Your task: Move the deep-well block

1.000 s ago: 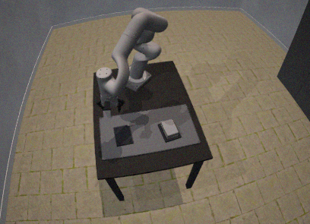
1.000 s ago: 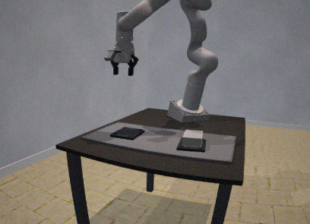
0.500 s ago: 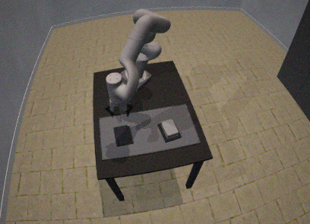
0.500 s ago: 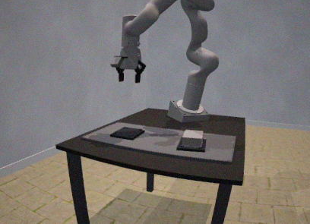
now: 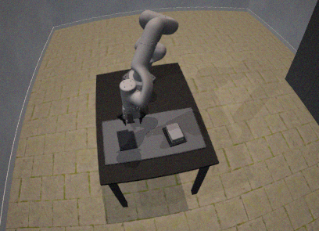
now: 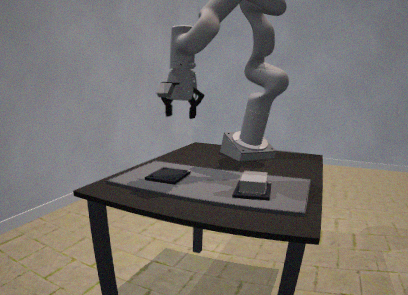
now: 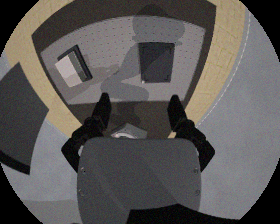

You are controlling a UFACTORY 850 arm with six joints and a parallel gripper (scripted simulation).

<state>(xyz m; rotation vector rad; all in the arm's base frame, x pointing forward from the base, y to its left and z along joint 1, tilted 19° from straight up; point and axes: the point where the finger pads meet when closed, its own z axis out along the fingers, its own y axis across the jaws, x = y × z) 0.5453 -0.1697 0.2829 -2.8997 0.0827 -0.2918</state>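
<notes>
The deep-well block lies 2 cm behind my hand, 27 cm to the left of it and 21 cm below it. Round my hand: plate nest N1: 2 cm behind, 27 cm to the left, 24 cm below; plate nest N2: 4 cm behind, 6 cm to the right, 24 cm below.
</notes>
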